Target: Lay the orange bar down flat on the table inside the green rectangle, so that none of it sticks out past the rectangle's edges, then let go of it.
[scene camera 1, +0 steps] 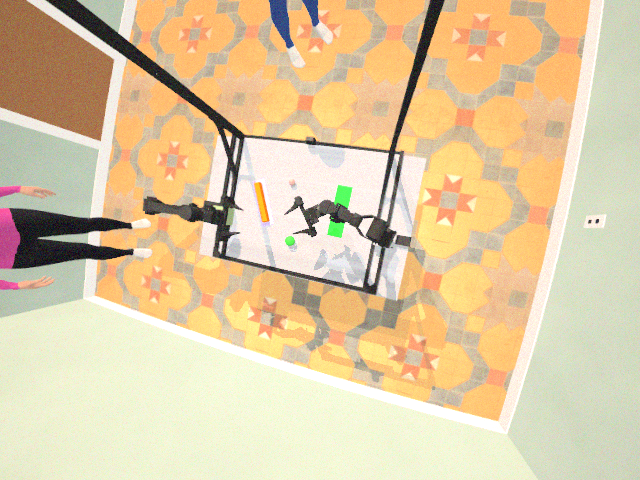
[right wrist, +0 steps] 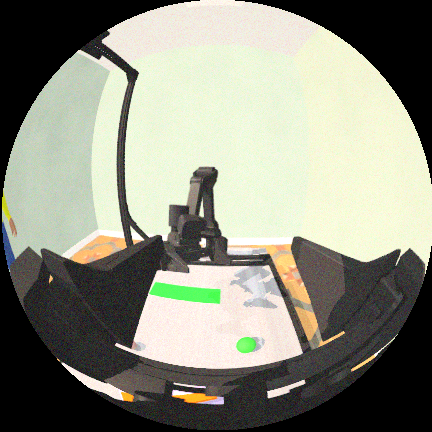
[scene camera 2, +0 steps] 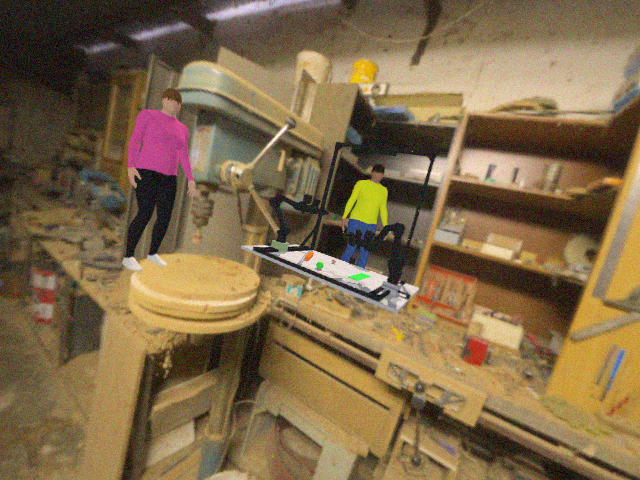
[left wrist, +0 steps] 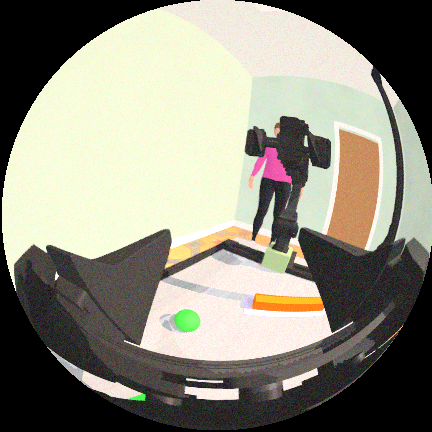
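Where they show: left gripper, between the fingertips: [scene camera 1: 288, 224] [right wrist: 210, 266] [scene camera 2: 341, 234] [left wrist: 237, 235]; right gripper, between the fingertips: [scene camera 1: 242, 221] [right wrist: 229, 243] [scene camera 2: 327, 212] [left wrist: 280, 129]; left arm's base, origin of its link: [scene camera 1: 385, 237] [scene camera 2: 392, 282]; right arm's base, origin of its link: [scene camera 2: 280, 241] [left wrist: 280, 248].
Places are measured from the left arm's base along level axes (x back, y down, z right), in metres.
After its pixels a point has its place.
The orange bar [scene camera 1: 262, 202] @[y 0.030, x -0.700, z 0.040 m] [scene camera 2: 309, 256] @[y 0.035, x -0.678, z -0.009 m] [left wrist: 288, 302] @[y 0.030, x -0.692, z 0.027 m] lies on a pale strip left of the table's middle in scene camera 1; part of it also shows at the bottom of the right wrist view [right wrist: 195, 398] @[y 0.030, x -0.684, z -0.024 m]. The green rectangle [scene camera 1: 343, 196] @[y 0.061, x -0.260, z 0.165 m] [scene camera 2: 359, 276] @[y 0.062, x -0.264, z 0.080 m] [right wrist: 185, 293] @[y 0.062, x -0.266, z 0.075 m] is right of it, partly hidden by the left arm in scene camera 1. My left gripper [scene camera 1: 290, 223] @[y -0.210, x -0.436, z -0.040 m] [left wrist: 237, 235] @[y -0.210, x -0.436, z -0.040 m] is open and empty, above the table between bar and rectangle in that view. My right gripper [scene camera 1: 239, 221] @[y -0.339, x -0.585, z -0.066 m] is open and empty, left of the bar there.
A green ball [scene camera 1: 290, 240] @[y 0.013, x -0.483, z -0.131 m] [scene camera 2: 320, 265] @[y 0.031, x -0.477, z -0.156 m] [left wrist: 187, 320] @[y 0.014, x -0.483, z -0.125 m] [right wrist: 246, 345] @[y 0.013, x -0.506, z -0.134 m] lies near the bar's lower end in scene camera 1. A small pink object [scene camera 1: 292, 182] @[y 0.031, x -0.549, z 0.182 m] lies right of its upper end. A pale green block [scene camera 2: 279, 245] @[y 0.009, x -0.898, z -0.134 m] [left wrist: 277, 257] @[y 0.006, x -0.884, z -0.077 m] stands by the right arm's base. Black frame bars edge the table.
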